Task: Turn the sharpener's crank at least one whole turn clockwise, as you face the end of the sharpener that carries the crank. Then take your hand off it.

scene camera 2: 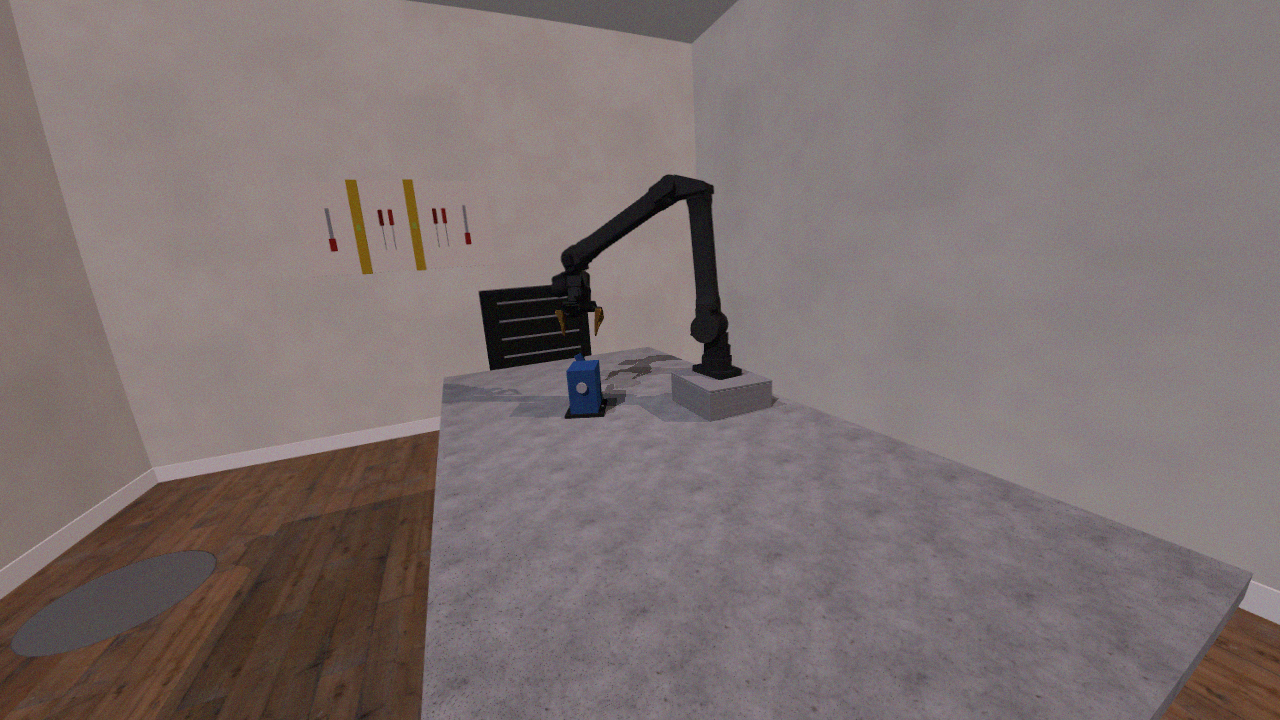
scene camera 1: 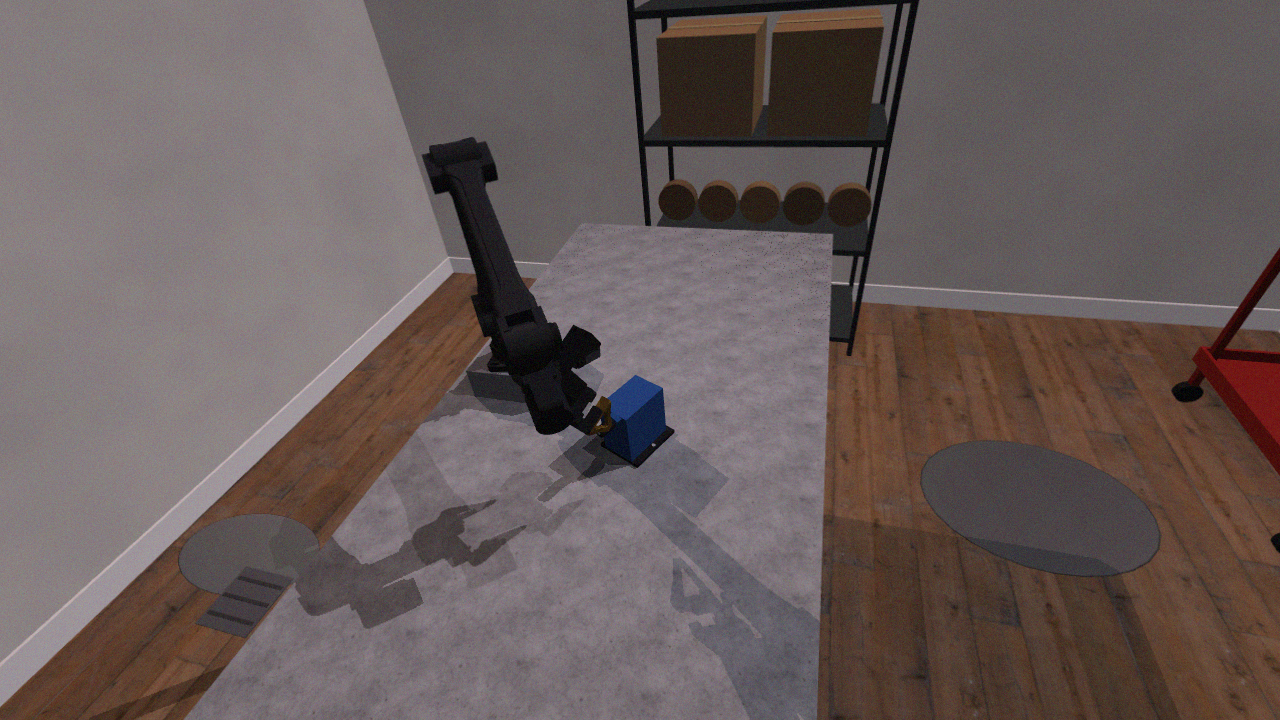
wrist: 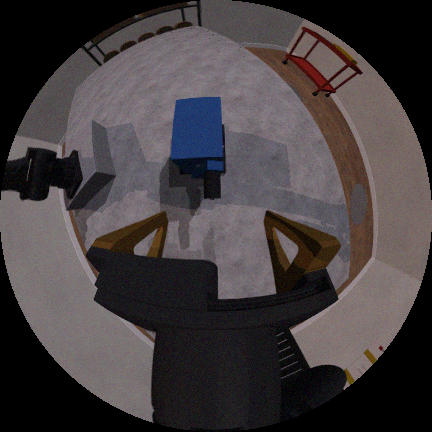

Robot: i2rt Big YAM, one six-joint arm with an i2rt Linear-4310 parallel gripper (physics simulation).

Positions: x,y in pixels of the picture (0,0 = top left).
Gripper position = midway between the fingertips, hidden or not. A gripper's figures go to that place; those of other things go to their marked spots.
My gripper (scene camera 1: 590,417) is 1.03 m from the lens. A blue sharpener (scene camera 1: 639,403) is 1.13 m from the lens.
